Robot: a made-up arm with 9 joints.
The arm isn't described. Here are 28 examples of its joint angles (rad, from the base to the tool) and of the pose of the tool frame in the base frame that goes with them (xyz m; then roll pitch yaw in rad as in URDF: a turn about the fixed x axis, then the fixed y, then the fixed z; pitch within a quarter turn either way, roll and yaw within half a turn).
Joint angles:
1: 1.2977 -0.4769 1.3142 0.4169 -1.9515 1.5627 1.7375 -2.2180 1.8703
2: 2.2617 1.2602 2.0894 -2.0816 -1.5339 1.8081 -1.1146 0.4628 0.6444
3: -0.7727 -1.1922 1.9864 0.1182 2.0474 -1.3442 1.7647 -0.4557 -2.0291
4: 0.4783 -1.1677 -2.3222 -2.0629 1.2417 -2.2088 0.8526 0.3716 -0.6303
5: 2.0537 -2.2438 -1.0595 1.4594 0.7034 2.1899 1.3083 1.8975 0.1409
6: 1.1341 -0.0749 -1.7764 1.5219 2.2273 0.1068 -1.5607 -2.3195 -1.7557
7: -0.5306 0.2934 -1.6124 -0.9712 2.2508 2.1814 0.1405 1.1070 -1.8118
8: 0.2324 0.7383 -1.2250 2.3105 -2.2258 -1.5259 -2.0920 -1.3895 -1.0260
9: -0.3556 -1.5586 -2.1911 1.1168 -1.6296 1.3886 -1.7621 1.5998 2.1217
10: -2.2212 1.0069 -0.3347 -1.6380 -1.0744 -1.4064 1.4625 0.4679 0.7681
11: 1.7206 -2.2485 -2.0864 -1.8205 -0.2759 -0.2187 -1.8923 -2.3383 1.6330
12: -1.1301 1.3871 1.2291 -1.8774 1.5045 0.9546 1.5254 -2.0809 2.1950
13: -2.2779 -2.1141 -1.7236 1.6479 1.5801 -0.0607 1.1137 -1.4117 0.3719
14: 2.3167 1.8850 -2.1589 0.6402 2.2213 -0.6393 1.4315 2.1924 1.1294
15: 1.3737 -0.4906 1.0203 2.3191 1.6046 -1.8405 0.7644 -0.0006 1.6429
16: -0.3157 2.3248 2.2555 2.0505 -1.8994 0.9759 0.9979 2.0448 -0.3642
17: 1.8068 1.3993 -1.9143 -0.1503 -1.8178 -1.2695 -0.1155 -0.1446 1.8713
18: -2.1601 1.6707 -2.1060 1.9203 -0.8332 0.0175 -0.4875 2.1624 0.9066
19: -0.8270 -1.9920 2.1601 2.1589 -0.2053 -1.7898 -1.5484 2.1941 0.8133
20: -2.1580 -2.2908 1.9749 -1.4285 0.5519 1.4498 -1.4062 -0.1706 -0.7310
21: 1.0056 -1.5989 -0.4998 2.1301 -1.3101 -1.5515 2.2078 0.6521 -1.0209
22: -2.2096 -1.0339 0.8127 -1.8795 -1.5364 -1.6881 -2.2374 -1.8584 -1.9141
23: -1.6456 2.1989 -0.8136 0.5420 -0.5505 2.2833 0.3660 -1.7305 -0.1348
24: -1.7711 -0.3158 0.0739 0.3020 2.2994 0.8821 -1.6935 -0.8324 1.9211
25: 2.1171 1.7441 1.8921 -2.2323 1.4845 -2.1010 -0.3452 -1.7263 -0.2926
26: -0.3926 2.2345 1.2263 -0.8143 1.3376 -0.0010 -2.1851 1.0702 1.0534
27: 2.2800 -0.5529 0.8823 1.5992 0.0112 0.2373 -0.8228 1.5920 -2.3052
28: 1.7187 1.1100 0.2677 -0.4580 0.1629 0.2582 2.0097 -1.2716 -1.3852
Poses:
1: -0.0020 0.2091 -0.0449 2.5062 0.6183 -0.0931
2: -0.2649 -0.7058 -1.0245 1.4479 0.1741 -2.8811
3: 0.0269 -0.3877 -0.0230 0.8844 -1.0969 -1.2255
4: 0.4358 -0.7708 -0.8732 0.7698 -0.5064 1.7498
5: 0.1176 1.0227 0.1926 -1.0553 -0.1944 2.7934
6: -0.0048 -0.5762 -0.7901 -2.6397 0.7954 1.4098
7: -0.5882 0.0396 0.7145 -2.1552 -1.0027 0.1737
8: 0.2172 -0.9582 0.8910 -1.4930 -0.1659 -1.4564
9: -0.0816 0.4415 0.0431 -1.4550 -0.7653 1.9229
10: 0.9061 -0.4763 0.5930 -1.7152 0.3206 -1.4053
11: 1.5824 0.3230 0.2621 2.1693 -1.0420 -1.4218
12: 0.3348 -0.5838 0.1541 2.0153 0.3270 1.4413
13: -0.0371 0.2848 0.5234 0.6748 0.6970 -0.3376
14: -0.0849 -0.2834 -0.2593 -2.9213 0.3591 2.5959
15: 0.1508 -1.2858 0.8340 -1.4703 1.3015 -1.3357
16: -0.3138 0.3017 0.3347 2.1337 0.1762 -3.0976
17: 0.2867 -0.3398 0.2982 -0.8208 1.0515 1.1064
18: 0.2398 -0.3390 0.2387 -0.5977 -0.9236 -2.2206
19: -0.6619 -0.6456 0.4868 -1.6926 0.0574 0.1075
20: -0.8954 1.1355 0.0006 0.9030 0.4604 -1.8678
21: 0.5532 0.4989 -0.1415 1.0775 -0.5746 -2.7363
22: -0.3436 -0.3374 1.2206 -0.4444 -0.9970 2.5661
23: 0.0522 -0.5248 0.6901 -0.9439 -1.1049 1.0401
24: -0.8560 0.1981 0.4279 -1.3963 -0.2768 -1.8871
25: -1.5821 0.1413 -0.1085 0.6006 -0.3009 -2.0704
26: 0.8334 -0.5484 0.9949 -1.1351 1.0176 0.6094
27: -0.6045 -0.3230 0.2023 2.6594 -1.1760 2.5370
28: 0.1075 -0.4076 -0.3952 0.5960 0.6078 2.0825
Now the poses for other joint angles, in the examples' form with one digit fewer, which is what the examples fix.
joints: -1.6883 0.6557 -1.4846 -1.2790 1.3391 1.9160 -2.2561 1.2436 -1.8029
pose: 0.917 -0.591 0.495 1.198 -0.183 0.798
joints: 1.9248 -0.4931 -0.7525 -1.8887 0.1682 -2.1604 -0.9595 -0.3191 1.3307
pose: 1.158 -1.423 -0.322 2.134 0.546 -2.834
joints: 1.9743 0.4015 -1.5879 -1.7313 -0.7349 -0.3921 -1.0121 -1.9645 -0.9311
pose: -0.593 -0.970 0.194 -1.138 -0.434 2.585
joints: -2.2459 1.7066 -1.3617 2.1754 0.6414 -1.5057 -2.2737 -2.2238 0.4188
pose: 1.327 -0.784 0.456 -1.771 0.634 -0.304
